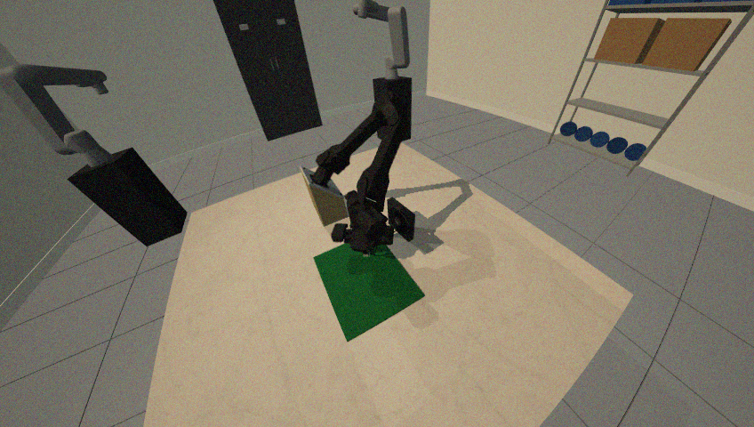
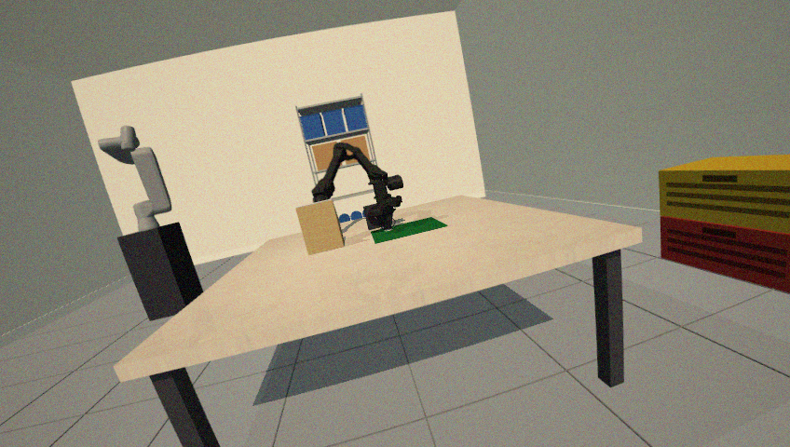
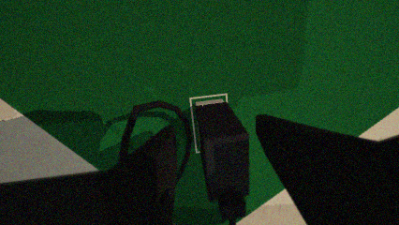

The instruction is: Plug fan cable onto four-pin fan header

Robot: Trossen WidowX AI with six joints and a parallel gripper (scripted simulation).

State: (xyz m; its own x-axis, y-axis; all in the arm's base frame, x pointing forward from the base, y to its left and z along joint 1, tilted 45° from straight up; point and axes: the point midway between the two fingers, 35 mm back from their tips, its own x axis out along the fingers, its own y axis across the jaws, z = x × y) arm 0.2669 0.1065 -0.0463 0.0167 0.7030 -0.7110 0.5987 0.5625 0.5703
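The black plug lies 10 mm behind my gripper tip and 10 mm above it. The rest, counted from my gripper tip: four-pin header 20 mm below; then black fan 150 mm to the left, 40 mm above, 20 mm behind; then green board 70 mm ahead, 50 mm to the right, 40 mm below.
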